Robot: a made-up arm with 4 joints. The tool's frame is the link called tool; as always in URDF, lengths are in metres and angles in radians. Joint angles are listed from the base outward.
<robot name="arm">
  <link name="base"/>
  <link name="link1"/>
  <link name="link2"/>
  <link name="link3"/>
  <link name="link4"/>
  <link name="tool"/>
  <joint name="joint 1" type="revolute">
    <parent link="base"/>
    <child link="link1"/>
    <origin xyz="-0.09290 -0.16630 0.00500" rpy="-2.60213 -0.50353 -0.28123"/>
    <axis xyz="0 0 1"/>
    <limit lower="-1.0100" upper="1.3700"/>
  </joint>
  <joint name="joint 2" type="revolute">
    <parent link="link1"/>
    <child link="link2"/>
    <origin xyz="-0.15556 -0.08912 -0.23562" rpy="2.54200 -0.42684 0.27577"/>
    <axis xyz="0 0 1"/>
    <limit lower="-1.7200" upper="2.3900"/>
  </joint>
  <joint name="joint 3" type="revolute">
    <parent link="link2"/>
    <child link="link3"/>
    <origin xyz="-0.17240 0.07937 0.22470" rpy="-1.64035 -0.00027 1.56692"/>
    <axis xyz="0 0 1"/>
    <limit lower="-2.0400" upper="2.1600"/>
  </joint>
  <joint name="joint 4" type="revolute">
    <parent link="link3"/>
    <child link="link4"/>
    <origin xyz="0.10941 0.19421 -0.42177" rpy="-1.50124 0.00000 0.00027"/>
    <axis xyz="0 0 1"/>
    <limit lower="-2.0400" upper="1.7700"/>
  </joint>
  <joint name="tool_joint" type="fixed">
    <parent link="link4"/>
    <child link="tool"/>
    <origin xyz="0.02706 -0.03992 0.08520" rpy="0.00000 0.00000 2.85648"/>
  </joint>
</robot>
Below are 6 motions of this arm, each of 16 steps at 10 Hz.
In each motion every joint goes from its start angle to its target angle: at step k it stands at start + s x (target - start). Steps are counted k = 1, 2, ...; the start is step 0. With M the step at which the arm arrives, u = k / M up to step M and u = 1 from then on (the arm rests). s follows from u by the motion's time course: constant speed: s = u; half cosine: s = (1 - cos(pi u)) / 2; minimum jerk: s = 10 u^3 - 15 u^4 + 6 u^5.
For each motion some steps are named. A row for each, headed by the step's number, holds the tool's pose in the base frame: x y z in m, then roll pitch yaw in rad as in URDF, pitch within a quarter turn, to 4 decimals.
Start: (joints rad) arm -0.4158 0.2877 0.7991 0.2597
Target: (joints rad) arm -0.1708 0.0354 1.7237 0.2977
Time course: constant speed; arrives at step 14
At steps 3, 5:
3: -0.1286 -0.2093 0.1315 -2.7594 -1.1705 -1.7350
5: -0.1288 -0.2496 0.1602 -2.6079 -1.2611 -1.9648

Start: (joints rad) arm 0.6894 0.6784 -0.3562 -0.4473
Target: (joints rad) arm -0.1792 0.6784 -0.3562 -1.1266
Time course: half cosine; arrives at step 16
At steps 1, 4, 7, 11, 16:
1: -0.0206 0.1371 0.3225 -2.7205 0.6744 -0.8223
4: -0.0634 0.1581 0.3018 -2.6826 0.5583 -0.6423
7: -0.1426 0.1826 0.2553 -2.6806 0.3500 -0.3337
11: -0.2495 0.1849 0.1748 -2.7926 0.1065 0.1163
16: -0.3042 0.1692 0.1235 -2.9034 0.0184 0.3991

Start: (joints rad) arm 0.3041 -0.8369 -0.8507 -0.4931
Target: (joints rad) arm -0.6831 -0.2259 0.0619 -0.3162
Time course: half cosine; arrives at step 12
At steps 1, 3, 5, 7, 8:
1: 0.0846 -0.2389 0.2742 -2.6431 0.6629 -1.9683
3: 0.0682 -0.1756 0.2575 -2.6795 0.5606 -1.8227
5: 0.0174 -0.0900 0.2154 -2.7566 0.3407 -1.5933
7: -0.0577 -0.0406 0.1539 -2.8624 0.0322 -1.3511
8: -0.0917 -0.0363 0.1248 -2.9172 -0.1272 -1.2404

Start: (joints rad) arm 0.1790 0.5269 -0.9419 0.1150
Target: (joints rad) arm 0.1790 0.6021 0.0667 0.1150
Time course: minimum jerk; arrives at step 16
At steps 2, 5, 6, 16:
2: -0.1560 0.2643 0.3945 -2.8943 1.0138 -1.1088
5: -0.1591 0.2589 0.3443 -2.9801 0.8570 -1.1691
6: -0.1602 0.2520 0.3160 -3.0162 0.7647 -1.1903
16: -0.1519 0.1221 0.1471 3.1075 0.0502 -1.2225

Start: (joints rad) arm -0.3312 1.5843 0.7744 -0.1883
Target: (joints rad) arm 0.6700 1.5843 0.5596 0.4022
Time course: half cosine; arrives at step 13
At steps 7, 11, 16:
7: -0.2566 0.1067 0.1426 -3.1156 -0.5306 -0.3837
11: -0.1693 0.1303 0.2213 -2.9536 -0.1825 -0.9272
16: -0.1539 0.1305 0.2333 -2.9503 -0.1265 -1.0007

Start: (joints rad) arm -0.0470 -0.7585 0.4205 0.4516
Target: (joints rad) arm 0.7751 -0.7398 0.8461 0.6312
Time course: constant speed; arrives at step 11
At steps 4, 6, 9, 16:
4: -0.2007 -0.3103 0.0729 3.1210 -0.6245 -3.0153
6: -0.2346 -0.3099 0.0714 3.0572 -0.7501 -3.0982
9: -0.2847 -0.2993 0.0777 2.9527 -0.9516 3.0972
16: -0.3157 -0.2870 0.0881 2.8606 -1.0912 3.0773

